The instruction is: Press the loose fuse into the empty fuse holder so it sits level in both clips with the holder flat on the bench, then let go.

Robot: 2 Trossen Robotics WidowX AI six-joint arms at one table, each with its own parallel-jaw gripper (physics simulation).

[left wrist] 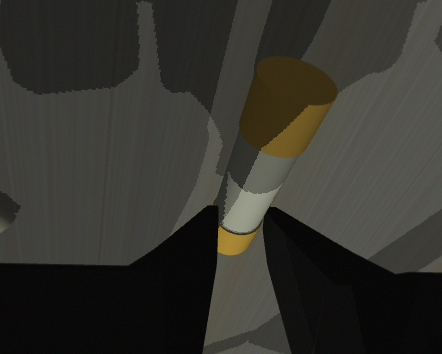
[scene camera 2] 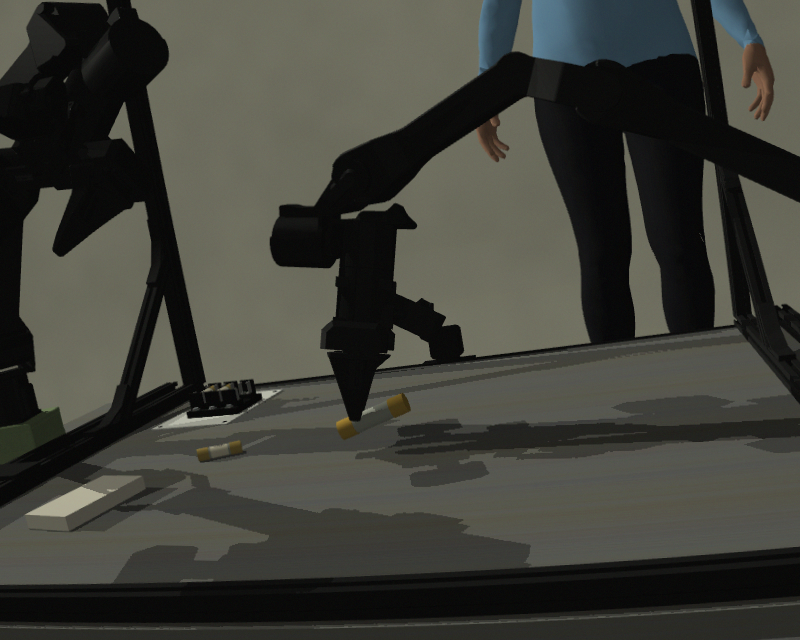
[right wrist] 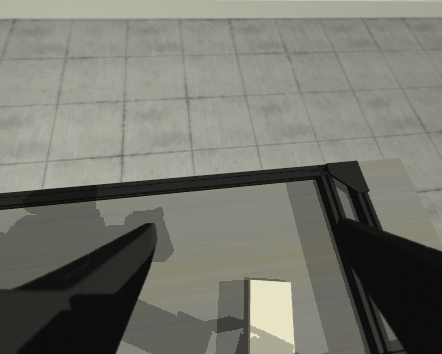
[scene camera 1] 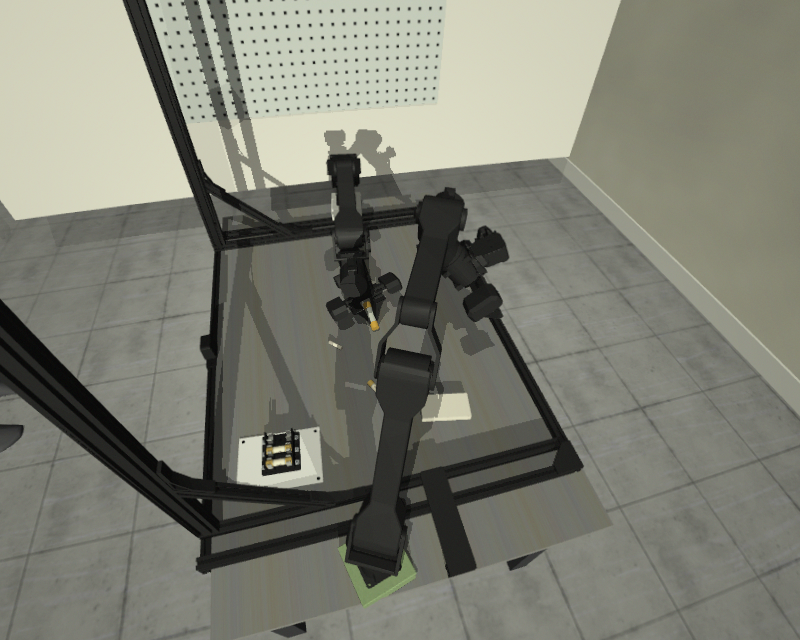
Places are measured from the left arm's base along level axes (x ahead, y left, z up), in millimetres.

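Pixels of known places: left gripper, between the fingertips: [left wrist: 240, 217] [scene camera 2: 355, 420] [scene camera 1: 373, 321]; right gripper, between the fingertips: [scene camera 2: 17, 256] [right wrist: 245, 229]; right arm's base, origin of its link: [scene camera 2: 11, 420] [scene camera 1: 376, 560].
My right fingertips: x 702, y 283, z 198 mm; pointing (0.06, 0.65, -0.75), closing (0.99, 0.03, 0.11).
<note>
Behind a point stands the place of what it marks.
My left gripper [scene camera 1: 368, 308] @(x 531, y 54, z -28 mm) [scene camera 2: 357, 419] @(x 531, y 54, z -28 mm) [left wrist: 240, 217] @(x 531, y 54, z -28 mm) is shut on a large fuse [scene camera 1: 370, 316] @(x 521, y 48, z -21 mm) [scene camera 2: 378, 415] @(x 503, y 57, z -24 mm) [left wrist: 270, 165] @(x 500, y 45, z -13 mm), white with gold caps. It holds the fuse tilted above the table; in scene camera 2 the right-hand cap is higher. The black fuse holder block [scene camera 1: 280, 452] @(x 857, y -163, z -53 mm) [scene camera 2: 223, 398] @(x 835, y -136, z -41 mm) is on a white plate [scene camera 1: 310, 467] @(x 891, y -102, z -63 mm), well away from the left gripper at the lower left of scene camera 1. Two of its rows hold fuses; the top row there looks empty. My right gripper [right wrist: 245, 229] @(x 702, y 283, z 198 mm) is open and empty, raised high at the table's far side from the holder.
A smaller gold-capped fuse [scene camera 1: 371, 385] @(x 710, y 37, z -53 mm) [scene camera 2: 219, 450] @(x 714, y 52, z -56 mm) lies on the table beside the right arm in scene camera 1. A small pale piece [scene camera 1: 334, 345] @(x 579, y -49, z -58 mm) lies near the left gripper. A cream block [scene camera 1: 447, 407] @(x 786, y 204, z -50 mm) [scene camera 2: 80, 503] @(x 765, y 223, z -50 mm) [right wrist: 270, 310] @(x 780, y 217, z -50 mm) lies beyond the right arm. Black frame rails edge the table.
</note>
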